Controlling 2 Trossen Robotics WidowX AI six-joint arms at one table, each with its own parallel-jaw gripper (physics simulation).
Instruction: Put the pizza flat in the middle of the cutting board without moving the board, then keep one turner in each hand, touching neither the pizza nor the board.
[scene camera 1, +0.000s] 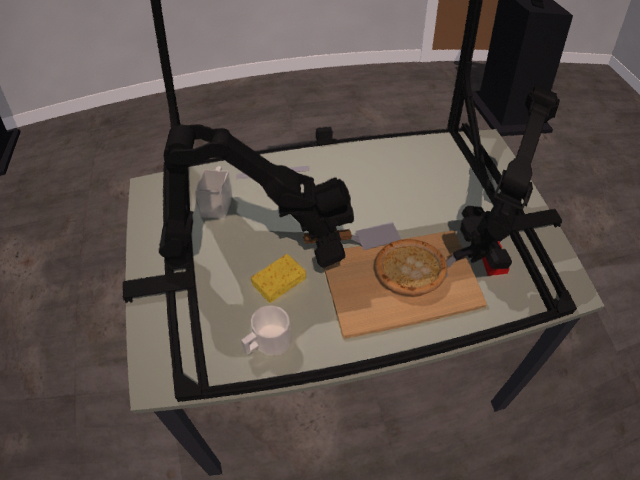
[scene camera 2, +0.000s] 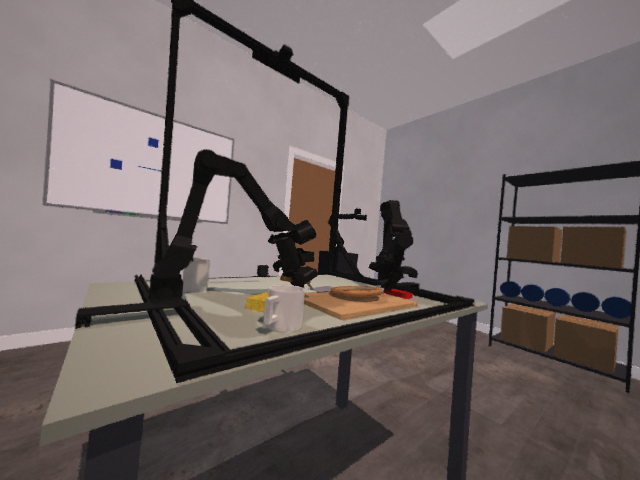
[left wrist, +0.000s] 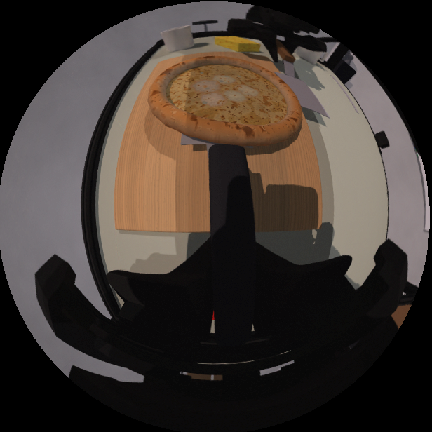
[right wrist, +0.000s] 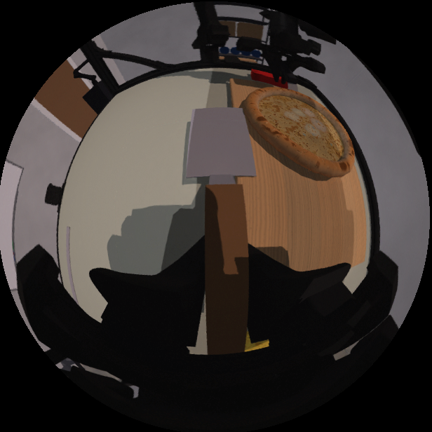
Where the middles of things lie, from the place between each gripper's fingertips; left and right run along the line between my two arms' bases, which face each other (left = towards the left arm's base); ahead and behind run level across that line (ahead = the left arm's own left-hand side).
My right hand is 4 cm to the right of the brown-handled turner (scene camera 1: 383, 234) and 2 cm below it. The rest, counted from my right hand: pizza (scene camera 1: 411, 267): 12 cm ahead, 15 cm to the left, 1 cm above; then wooden cutting board (scene camera 1: 363, 304): 13 cm ahead, 13 cm to the left, 1 cm below; then black-handled turner (left wrist: 232, 227): 13 cm ahead, 25 cm to the left, 3 cm above.
Right now the black-handled turner is 6 cm to the right of my left hand, 3 cm above it and 1 cm ahead of it. From my left hand the other things lie so: pizza (16 cm to the right, 1 cm behind, 1 cm above); then wooden cutting board (18 cm to the right, 2 cm below, 1 cm ahead); then brown-handled turner (28 cm to the right, 13 cm behind, 2 cm above).
